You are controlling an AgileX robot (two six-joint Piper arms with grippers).
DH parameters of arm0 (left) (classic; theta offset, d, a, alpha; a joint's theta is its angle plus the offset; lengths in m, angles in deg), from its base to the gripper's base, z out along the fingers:
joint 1: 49.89 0.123 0 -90
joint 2: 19.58 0 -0.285 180
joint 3: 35.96 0 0.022 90
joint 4: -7.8 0.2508 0 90
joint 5: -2.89 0 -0.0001 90
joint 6: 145.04 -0.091 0 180
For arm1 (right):
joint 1: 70.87 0.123 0 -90
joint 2: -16.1 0 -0.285 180
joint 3: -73.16 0 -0.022 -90
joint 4: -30.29 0.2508 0 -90
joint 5: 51.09 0 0.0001 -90
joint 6: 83.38 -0.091 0 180
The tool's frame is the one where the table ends.
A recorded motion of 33 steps. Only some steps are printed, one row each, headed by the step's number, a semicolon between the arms.
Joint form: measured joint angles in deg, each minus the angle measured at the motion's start. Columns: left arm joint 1, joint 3, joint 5, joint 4, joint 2, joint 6; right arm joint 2, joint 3, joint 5, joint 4, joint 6, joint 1.
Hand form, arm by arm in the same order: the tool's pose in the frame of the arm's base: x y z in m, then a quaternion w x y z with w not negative. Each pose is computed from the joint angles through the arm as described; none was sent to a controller.
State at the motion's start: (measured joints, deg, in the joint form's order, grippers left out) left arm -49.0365 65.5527 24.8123 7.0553 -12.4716 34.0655; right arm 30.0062 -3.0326 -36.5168 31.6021 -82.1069 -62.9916
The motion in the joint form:
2: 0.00 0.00 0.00 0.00 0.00 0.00; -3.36 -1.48 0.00 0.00 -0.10 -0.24
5: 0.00 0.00 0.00 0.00 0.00 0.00; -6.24 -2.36 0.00 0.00 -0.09 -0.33
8: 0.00 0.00 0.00 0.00 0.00 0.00; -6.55 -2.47 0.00 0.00 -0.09 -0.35
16: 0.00 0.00 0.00 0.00 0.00 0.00; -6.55 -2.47 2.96 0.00 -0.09 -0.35
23: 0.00 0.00 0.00 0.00 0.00 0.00; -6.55 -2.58 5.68 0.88 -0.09 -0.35
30: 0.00 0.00 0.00 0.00 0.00 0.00; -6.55 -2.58 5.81 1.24 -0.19 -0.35
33: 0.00 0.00 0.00 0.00 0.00 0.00; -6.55 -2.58 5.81 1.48 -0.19 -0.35
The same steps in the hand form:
2: 0.0523 0.0003 0.1720 0.59119 -0.00314 0.80652 0.00350; 0.0579 0.0083 0.1847 0.62238 -0.05319 0.77964 0.04433
5: 0.0523 0.0003 0.1720 0.59119 -0.00314 0.80652 0.00350; 0.0552 0.0078 0.1824 0.63594 -0.05196 0.76869 0.04466
8: 0.0523 0.0003 0.1720 0.59119 -0.00314 0.80652 0.00350; 0.0549 0.0078 0.1820 0.63729 -0.05176 0.76759 0.04463
16: 0.0523 0.0003 0.1720 0.59119 -0.00314 0.80652 0.00350; 0.0539 0.0078 0.1774 0.61722 -0.05324 0.78377 0.04369
23: 0.0523 0.0003 0.1720 0.59119 -0.00314 0.80652 0.00350; 0.0527 0.0082 0.1726 0.59723 -0.05043 0.79897 0.04918
30: 0.0523 0.0003 0.1720 0.59119 -0.00314 0.80652 0.00350; 0.0527 0.0084 0.1724 0.59610 -0.04809 0.79976 0.05230
33: 0.0523 0.0003 0.1720 0.59119 -0.00314 0.80652 0.00350; 0.0526 0.0085 0.1725 0.59597 -0.04696 0.79981 0.05405

